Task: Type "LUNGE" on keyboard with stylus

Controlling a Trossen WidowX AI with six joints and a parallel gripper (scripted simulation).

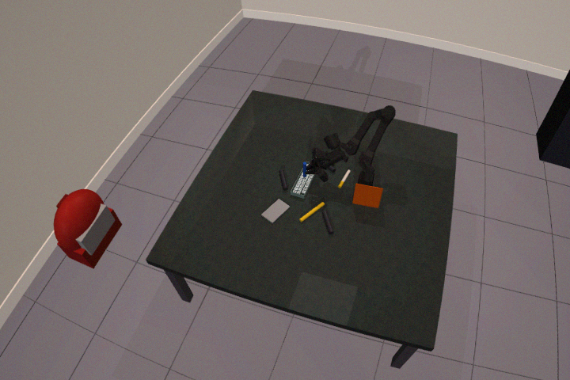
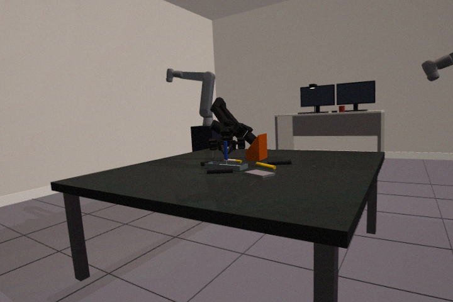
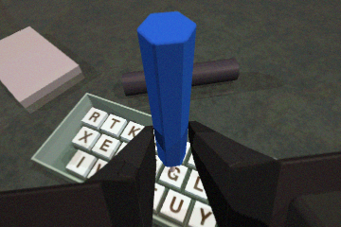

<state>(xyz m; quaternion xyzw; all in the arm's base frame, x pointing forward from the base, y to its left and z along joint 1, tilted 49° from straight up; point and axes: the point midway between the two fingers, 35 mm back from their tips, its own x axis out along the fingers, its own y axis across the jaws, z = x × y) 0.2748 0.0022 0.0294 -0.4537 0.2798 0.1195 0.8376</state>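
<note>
The L key is 2 cm to the right of my gripper tip and 6 cm below it. Round my gripper tip: blue stylus (2 cm below); white marker (18 cm behind, 7 cm to the right, 7 cm below); yellow marker (9 cm behind, 17 cm to the left, 7 cm below).
</note>
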